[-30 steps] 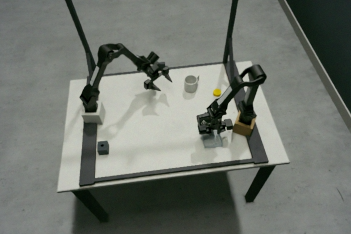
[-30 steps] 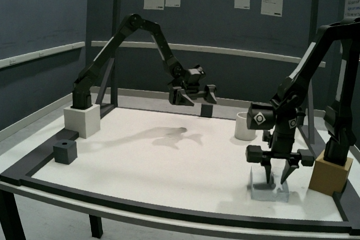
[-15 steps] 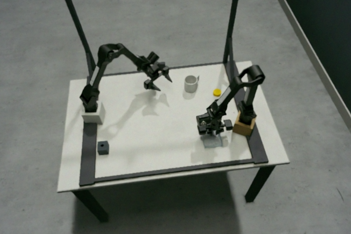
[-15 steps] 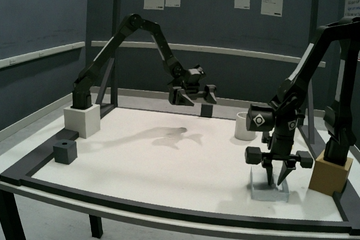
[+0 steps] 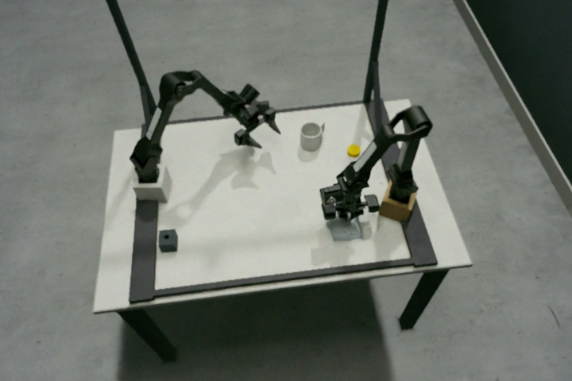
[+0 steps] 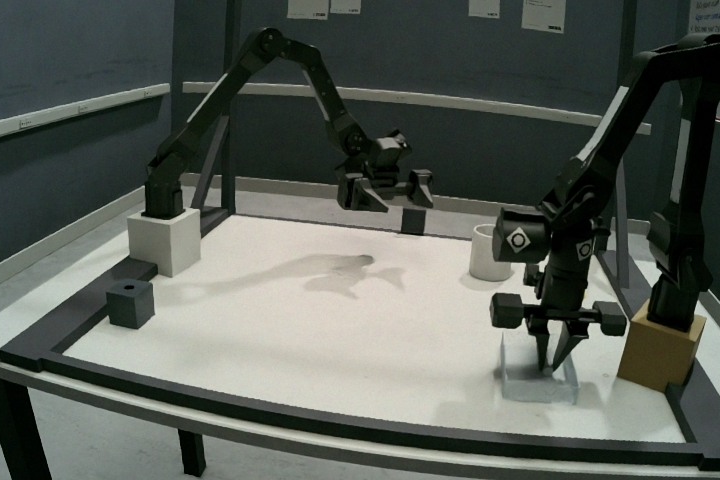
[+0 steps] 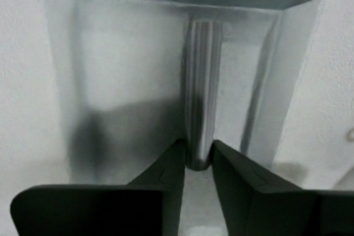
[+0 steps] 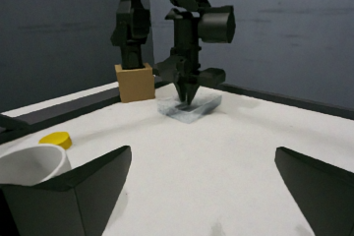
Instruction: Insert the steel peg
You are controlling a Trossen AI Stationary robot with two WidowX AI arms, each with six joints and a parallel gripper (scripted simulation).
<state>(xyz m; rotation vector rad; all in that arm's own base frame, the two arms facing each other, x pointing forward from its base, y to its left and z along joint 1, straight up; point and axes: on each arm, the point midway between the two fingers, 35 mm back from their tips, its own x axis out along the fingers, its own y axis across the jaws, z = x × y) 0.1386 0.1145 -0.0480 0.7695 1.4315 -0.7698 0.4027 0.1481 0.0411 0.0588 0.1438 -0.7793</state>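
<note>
The steel peg lies 220 mm ahead of my right hand, 310 mm to the left of it and 130 mm below it. Also, from my right hand: white mug: 90 mm behind, 160 mm to the left, 100 mm below; then clear box: 250 mm ahead, 300 mm to the left, 130 mm below; then dark block: 390 mm ahead, 280 mm to the right, 100 mm below.
The clear box is 3 cm below my left hand and 1 cm to the right of it. Also, from my left hand: white mug: 34 cm behind, 15 cm to the right; steel peg: 3 cm below, 3 cm behind, 1 cm to the right; dark block: 60 cm to the right, 15 cm ahead.
</note>
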